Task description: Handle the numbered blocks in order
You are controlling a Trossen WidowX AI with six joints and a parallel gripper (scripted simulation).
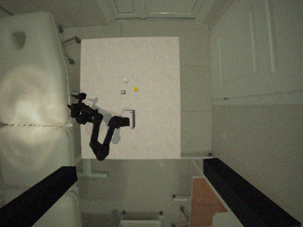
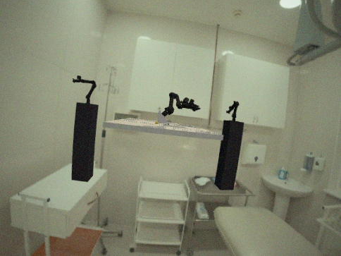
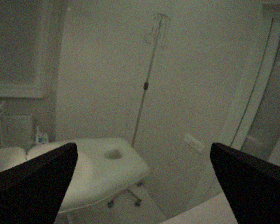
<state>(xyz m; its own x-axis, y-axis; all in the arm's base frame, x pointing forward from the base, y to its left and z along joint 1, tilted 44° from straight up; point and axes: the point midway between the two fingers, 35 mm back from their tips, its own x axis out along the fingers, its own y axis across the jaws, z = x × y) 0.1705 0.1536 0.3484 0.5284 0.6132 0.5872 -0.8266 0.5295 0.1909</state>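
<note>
Now: gripper tip 8 cm short of the yellow block, 46 cm to the left of it and 22 cm above it. The rest, counted from my gripper tip: white block: 16 cm ahead, 37 cm to the right, 22 cm below; grey block: 6 cm ahead, 34 cm to the right, 22 cm below.
</note>
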